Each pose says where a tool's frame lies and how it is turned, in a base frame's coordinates. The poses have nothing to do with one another.
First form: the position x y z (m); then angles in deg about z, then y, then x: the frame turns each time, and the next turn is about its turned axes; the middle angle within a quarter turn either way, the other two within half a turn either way.
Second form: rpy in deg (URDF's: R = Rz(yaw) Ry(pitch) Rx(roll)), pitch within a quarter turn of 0, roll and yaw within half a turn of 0; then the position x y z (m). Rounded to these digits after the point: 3 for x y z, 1 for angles.
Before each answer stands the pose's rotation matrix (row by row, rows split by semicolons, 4 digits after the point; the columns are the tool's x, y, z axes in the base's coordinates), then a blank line. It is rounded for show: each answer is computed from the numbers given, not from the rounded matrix.
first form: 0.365, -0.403, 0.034, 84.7, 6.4, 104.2
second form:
0.0918 0.2542 0.9628; 0.9895 0.0849 -0.1168; -0.1115 0.9634 -0.2438

104.2, 6.4, 84.7, 0.365, -0.403, 0.034
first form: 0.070, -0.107, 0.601, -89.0, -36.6, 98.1
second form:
0.0140 -0.1512 -0.9884; -0.8027 0.5877 -0.1013; 0.5962 0.7948 -0.1131

98.1, -36.6, -89.0, 0.070, -0.107, 0.601
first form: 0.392, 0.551, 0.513, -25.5, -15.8, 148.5
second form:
0.8685 -0.4955 -0.0154; -0.4142 -0.7083 -0.5715; 0.2723 0.5028 -0.8204

148.5, -15.8, -25.5, 0.392, 0.551, 0.513
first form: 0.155, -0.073, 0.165, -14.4, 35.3, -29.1
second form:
0.7905 -0.0549 0.6100; -0.2030 0.9162 0.3455; -0.5779 -0.3969 0.7131

-29.1, 35.3, -14.4, 0.155, -0.073, 0.165
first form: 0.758, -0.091, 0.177, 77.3, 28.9, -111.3
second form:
0.1925 0.2554 -0.9475; 0.8540 -0.5191 0.0336; -0.4833 -0.8157 -0.3180

-111.3, 28.9, 77.3, 0.758, -0.091, 0.177
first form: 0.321, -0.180, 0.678, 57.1, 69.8, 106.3
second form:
0.1876 0.7249 0.6628; 0.2899 0.6039 -0.7425; -0.9385 0.3314 -0.0969

106.3, 69.8, 57.1, 0.321, -0.180, 0.678
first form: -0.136, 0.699, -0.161, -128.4, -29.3, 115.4
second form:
-0.5417 -0.0616 -0.8383; -0.6834 0.6129 0.3966; 0.4894 0.7878 -0.3741

115.4, -29.3, -128.4, -0.136, 0.699, -0.161
